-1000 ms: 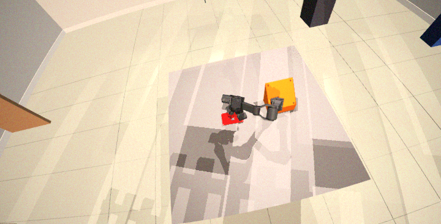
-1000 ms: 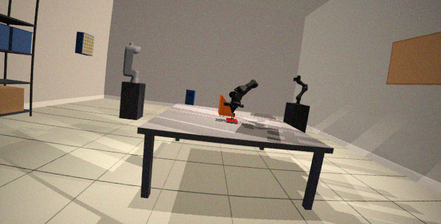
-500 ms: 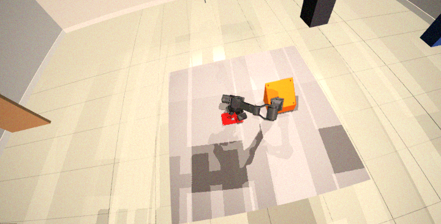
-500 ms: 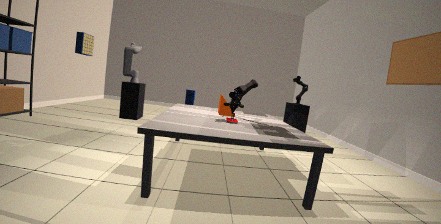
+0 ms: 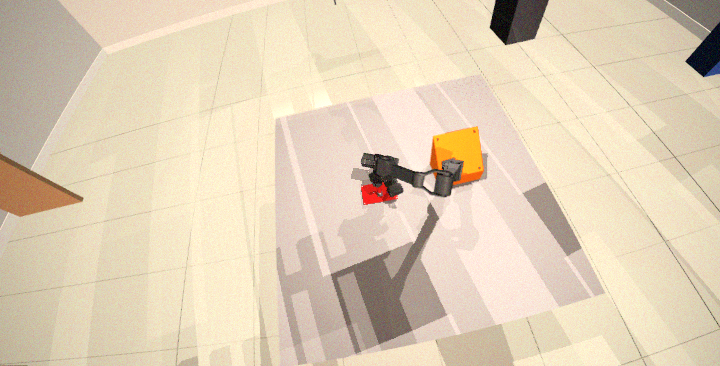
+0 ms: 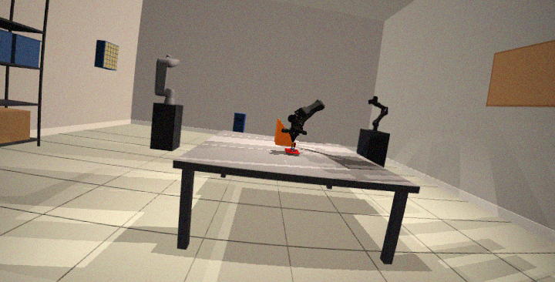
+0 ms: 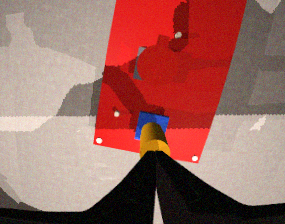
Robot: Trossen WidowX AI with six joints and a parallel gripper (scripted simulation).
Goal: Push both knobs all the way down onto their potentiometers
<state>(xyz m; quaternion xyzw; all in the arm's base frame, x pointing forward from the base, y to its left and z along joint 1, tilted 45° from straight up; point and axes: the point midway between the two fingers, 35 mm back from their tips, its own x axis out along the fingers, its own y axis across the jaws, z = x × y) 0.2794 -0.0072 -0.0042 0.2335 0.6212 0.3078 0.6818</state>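
Now: the red knob 50 mm ahead of my gripper tip and 10 mm to the left of it. Round my gripper tip: potentiometer knob: 20 mm below.
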